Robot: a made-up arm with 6 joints.
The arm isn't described. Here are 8 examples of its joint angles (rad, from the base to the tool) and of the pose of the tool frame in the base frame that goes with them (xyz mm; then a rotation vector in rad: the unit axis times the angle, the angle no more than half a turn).
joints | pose
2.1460 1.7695 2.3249 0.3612 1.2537 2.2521 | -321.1 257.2 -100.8 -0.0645 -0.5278 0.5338
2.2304 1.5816 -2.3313 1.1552 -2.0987 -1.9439 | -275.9 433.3 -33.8 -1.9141 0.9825 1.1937
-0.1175 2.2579 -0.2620 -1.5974 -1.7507 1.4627 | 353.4 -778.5 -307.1 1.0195 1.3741 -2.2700
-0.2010 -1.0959 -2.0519 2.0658 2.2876 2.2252 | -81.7 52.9 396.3 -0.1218 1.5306 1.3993
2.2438 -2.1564 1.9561 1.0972 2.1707 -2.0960 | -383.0 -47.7 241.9 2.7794 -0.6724 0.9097
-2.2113 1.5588 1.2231 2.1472 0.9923 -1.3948 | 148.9 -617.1 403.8 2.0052 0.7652 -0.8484
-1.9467 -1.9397 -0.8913 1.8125 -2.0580 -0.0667 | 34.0 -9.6 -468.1 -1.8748 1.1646 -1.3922
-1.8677 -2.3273 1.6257 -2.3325 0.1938 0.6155 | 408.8 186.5 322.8 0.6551 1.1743 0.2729
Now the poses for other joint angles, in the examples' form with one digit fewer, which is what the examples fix.
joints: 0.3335 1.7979 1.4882 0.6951 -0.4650 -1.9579
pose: -323 197 -310 -1.951 -0.039 0.837
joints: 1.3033 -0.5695 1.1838 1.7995 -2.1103 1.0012
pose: -617 318 -251 -2.252 1.561 -0.046
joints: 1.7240 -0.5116 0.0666 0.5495 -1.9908 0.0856
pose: -731 261 563 -1.679 0.639 1.492
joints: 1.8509 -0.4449 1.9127 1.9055 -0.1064 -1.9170
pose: -277 231 -387 -0.967 -1.828 0.762
